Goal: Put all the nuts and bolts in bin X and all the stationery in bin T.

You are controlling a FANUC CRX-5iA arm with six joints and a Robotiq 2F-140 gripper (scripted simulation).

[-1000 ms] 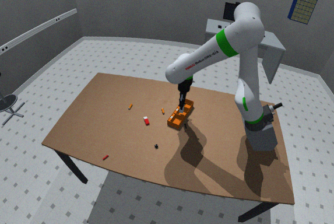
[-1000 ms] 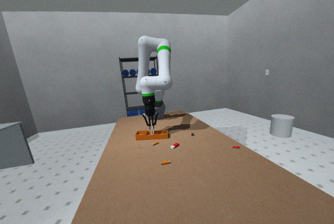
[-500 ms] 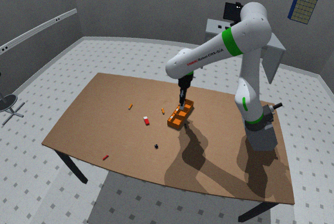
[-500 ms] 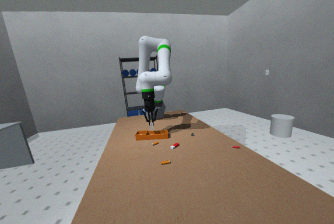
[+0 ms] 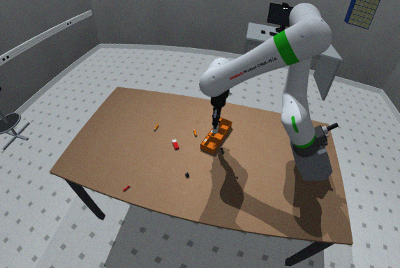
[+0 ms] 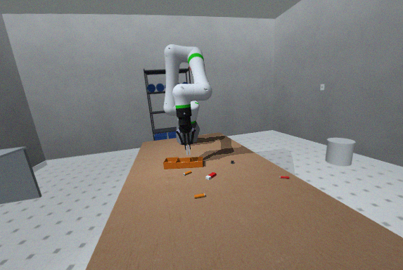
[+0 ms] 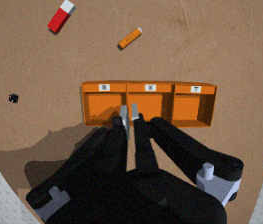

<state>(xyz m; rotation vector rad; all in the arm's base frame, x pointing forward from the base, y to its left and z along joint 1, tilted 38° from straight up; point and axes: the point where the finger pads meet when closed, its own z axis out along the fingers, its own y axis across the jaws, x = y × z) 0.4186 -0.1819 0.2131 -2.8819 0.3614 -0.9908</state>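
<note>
Now: hand 22 cm short of the white eraser, 4 cm to the right of it and 10 cm above it. Round my hand: orange bin tray (2 cm behind, 3 cm to the right, 9 cm below); red stick (44 cm ahead, 35 cm to the left, 10 cm below).
</note>
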